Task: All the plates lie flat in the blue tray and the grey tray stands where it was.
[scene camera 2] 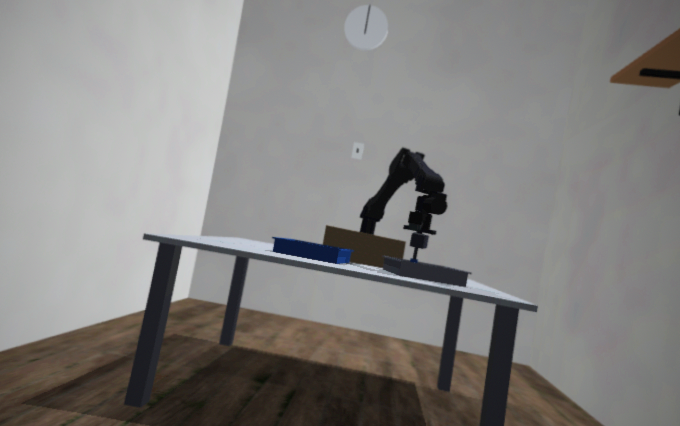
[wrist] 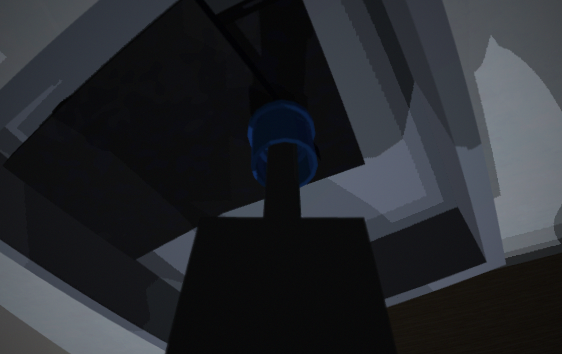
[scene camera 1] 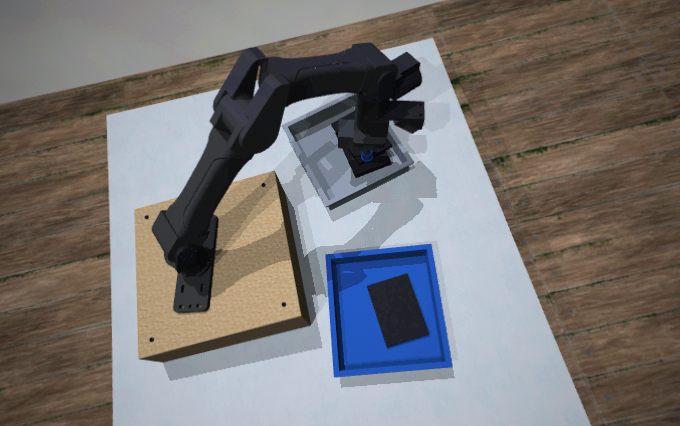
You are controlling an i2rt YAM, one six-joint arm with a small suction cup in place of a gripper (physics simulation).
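Where they show: hand, its tool point: [wrist: 282,121] [scene camera 1: 366,158]; arm's base, origin of its link: [scene camera 2: 365,237] [scene camera 1: 197,262].
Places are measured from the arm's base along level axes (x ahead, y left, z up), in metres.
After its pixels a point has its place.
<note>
My suction cup [scene camera 1: 365,156] [scene camera 2: 414,259] [wrist: 283,140] is blue and sits pressed on the top face of a black plate [scene camera 1: 376,166] [wrist: 174,123] inside the grey tray [scene camera 1: 370,191] @(x 0.354, y 0.190, z -0.107 m) [scene camera 2: 427,271] @(x 0.409, y 0.319, z -0.080 m) [wrist: 385,182] @(x 0.290, y 0.203, z -0.106 m). The cup touches the plate near its corner. The arm's wrist hides most of this plate from above. A second black plate [scene camera 1: 397,310] @(x 0.400, y -0.094, z -0.096 m) lies flat in the blue tray [scene camera 1: 331,317] @(x 0.265, y -0.110, z -0.059 m) [scene camera 2: 313,250] @(x 0.476, y -0.058, z -0.079 m), turned a little askew. The grey tray stands at the back of the table, the blue tray at the front right.
The arm stands on a wooden base block [scene camera 1: 254,275] @(x 0.121, y -0.035, z 0.010 m) [scene camera 2: 368,247] @(x 0.180, y 0.060, z -0.039 m) at the left of the white table [scene camera 1: 486,253] @(x 0.601, y 0.025, z -0.109 m). The table's right edge runs close to both trays. A wooden floor lies beyond it.
</note>
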